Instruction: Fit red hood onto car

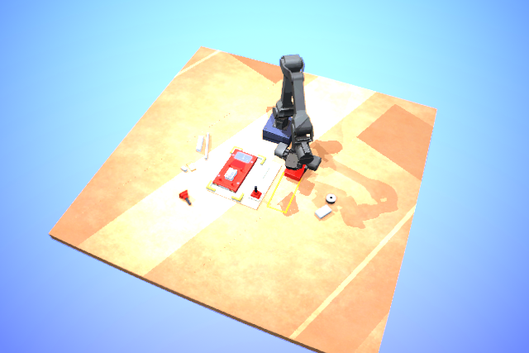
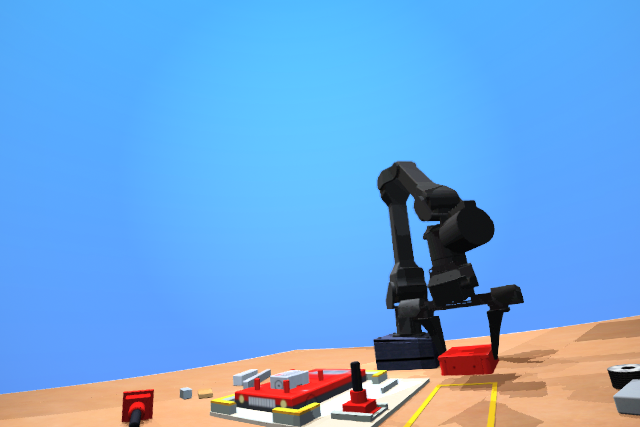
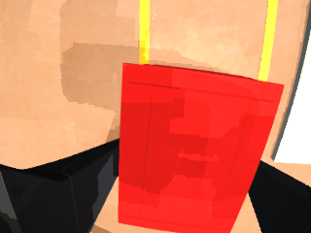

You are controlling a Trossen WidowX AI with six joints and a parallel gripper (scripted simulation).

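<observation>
The grey engine block is 12 cm ahead of my gripper tip, 24 cm to the right of it and 1 cm below it. From my gripper tip the other things lie so: red hood (1 cm above); then jig (10 cm ahead, 21 cm to the right, 2 cm below); then black wheel (8 cm ahead, 17 cm to the left, 2 cm below).
</observation>
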